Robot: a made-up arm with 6 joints.
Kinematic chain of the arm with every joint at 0, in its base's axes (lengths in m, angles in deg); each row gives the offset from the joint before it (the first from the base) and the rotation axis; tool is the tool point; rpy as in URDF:
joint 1: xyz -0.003 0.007 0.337 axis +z
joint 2: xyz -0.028 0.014 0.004 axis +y
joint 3: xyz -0.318 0 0.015 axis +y
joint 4: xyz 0.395 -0.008 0.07 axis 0.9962 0 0.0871
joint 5: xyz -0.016 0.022 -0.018 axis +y
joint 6: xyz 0.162 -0.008 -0.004 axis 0.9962 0 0.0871
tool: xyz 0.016 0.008 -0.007 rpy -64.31 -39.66 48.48
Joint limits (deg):
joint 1: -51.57..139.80
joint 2: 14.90..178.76
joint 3: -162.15..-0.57
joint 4: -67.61..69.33
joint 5: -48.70..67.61
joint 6: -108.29..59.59
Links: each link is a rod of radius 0.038 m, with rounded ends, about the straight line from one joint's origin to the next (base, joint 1, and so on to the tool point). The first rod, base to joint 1, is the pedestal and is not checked.
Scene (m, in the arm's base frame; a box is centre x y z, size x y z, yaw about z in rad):
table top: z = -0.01
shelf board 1: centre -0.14 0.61 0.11 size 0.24 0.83 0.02 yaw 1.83
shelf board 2: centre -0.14 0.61 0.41 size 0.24 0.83 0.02 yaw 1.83
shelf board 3: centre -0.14 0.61 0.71 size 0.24 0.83 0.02 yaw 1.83
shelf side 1: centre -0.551 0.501 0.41 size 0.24 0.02 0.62 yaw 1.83
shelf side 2: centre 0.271 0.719 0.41 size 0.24 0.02 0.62 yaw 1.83
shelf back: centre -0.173 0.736 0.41 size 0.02 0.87 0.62 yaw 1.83
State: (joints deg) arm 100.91 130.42 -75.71 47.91 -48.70 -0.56
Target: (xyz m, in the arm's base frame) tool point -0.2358 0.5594 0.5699
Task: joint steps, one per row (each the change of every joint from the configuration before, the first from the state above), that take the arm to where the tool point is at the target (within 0.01 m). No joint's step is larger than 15 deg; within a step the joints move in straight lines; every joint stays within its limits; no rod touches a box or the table.
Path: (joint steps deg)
1: -0.33 -8.86 11.79 1.71 0.00 0.02
2: -0.34 -8.87 11.78 1.71 0.00 0.01
3: -0.33 -8.86 11.79 1.71 0.00 0.02
4: -0.34 -8.86 11.79 1.71 0.00 0.01
5: 9.00 -11.42 -2.79 -2.17 0.00 0.20
6: 9.00 -11.42 -2.79 -2.17 0.00 0.19
7: 9.00 -11.42 -2.79 -2.18 0.00 0.20
8: -3.01 14.87 -14.13 -0.88 0.00 -0.09
9: -3.01 14.87 -14.13 -0.89 0.00 -0.08
10: -3.01 14.87 -14.13 -0.89 0.00 -0.09

